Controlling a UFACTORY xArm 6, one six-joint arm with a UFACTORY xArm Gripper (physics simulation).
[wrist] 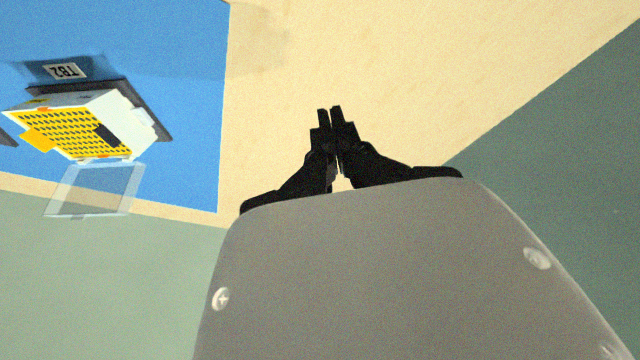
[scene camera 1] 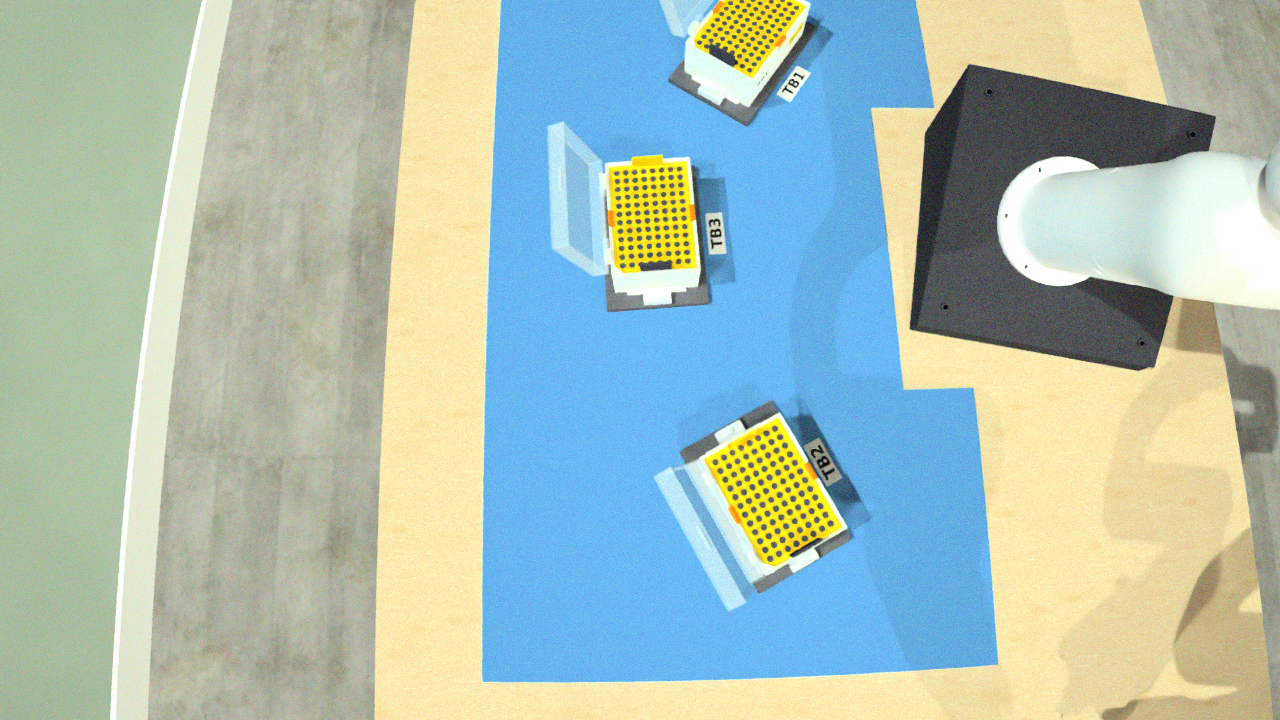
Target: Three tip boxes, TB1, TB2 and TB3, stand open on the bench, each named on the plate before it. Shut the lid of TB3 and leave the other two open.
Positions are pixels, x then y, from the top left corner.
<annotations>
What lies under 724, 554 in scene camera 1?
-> A clear lid.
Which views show my gripper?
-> The wrist view only.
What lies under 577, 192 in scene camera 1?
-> A clear lid.
</annotations>
